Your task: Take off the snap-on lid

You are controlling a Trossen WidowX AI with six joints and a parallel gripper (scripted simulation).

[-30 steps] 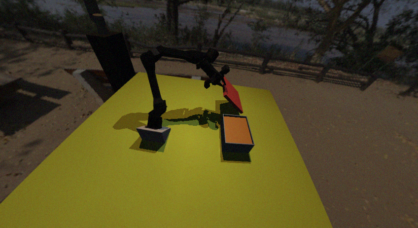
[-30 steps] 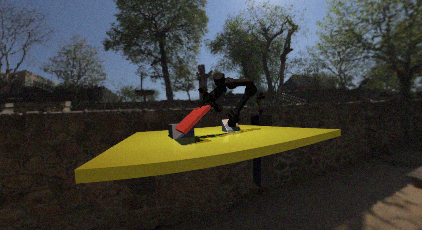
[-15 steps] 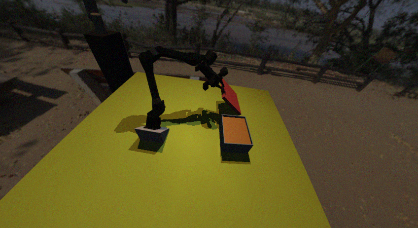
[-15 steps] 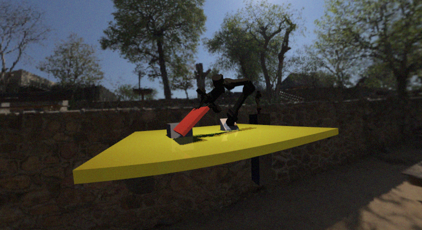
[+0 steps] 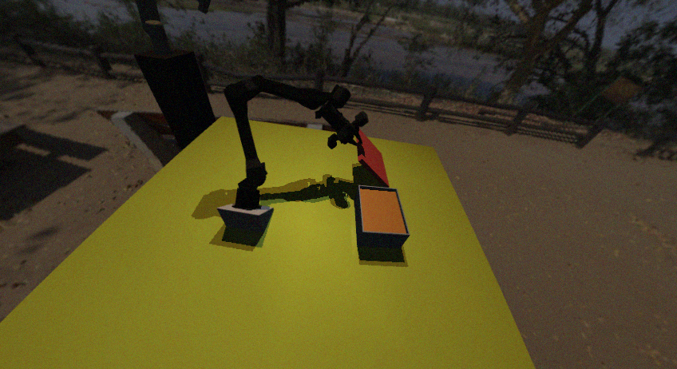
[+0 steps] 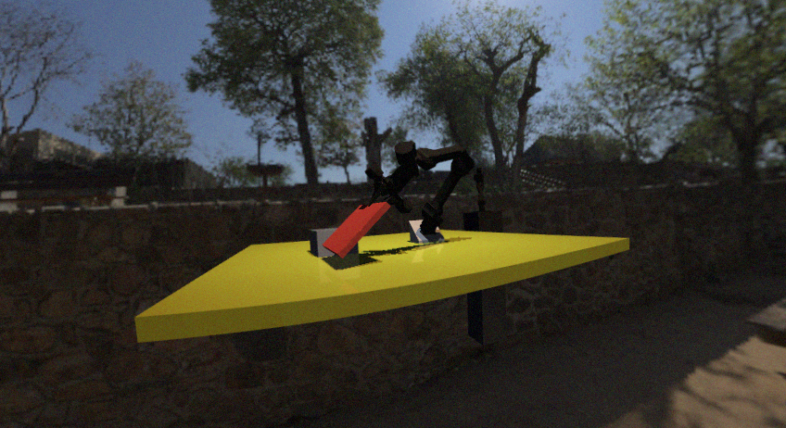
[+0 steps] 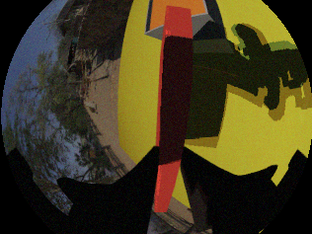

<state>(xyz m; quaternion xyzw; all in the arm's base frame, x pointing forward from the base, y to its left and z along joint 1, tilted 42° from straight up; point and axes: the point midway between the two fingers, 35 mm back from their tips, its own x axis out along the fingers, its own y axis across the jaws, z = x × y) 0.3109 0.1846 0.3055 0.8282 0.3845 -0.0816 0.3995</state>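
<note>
The red lid lies 60 mm ahead of my gripper tip, 10 mm to the left of it and 50 mm below it. Round my gripper tip: storage box (110 mm ahead, 250 mm to the right, 110 mm below).
</note>
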